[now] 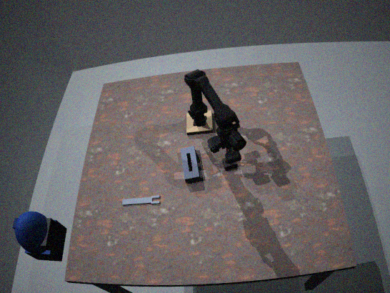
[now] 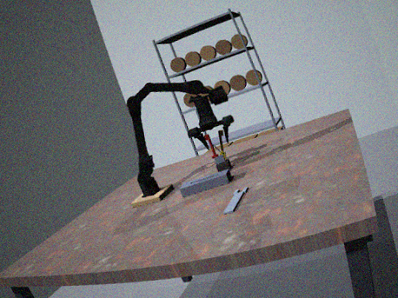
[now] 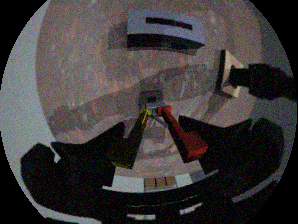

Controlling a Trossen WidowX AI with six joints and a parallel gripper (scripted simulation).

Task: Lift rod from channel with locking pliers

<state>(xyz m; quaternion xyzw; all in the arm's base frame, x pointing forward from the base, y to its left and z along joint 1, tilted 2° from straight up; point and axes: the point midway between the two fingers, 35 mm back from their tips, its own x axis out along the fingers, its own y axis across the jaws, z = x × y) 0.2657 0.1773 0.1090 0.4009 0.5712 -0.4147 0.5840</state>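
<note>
My gripper tip is now 19 cm to the left of the grey channel block and 8 cm above it. Round my gripper tip: flat grey forked bar (38 cm to the right, 20 cm ahead, 10 cm below); then small dark holster (9 cm below, 1 cm behind).
</note>
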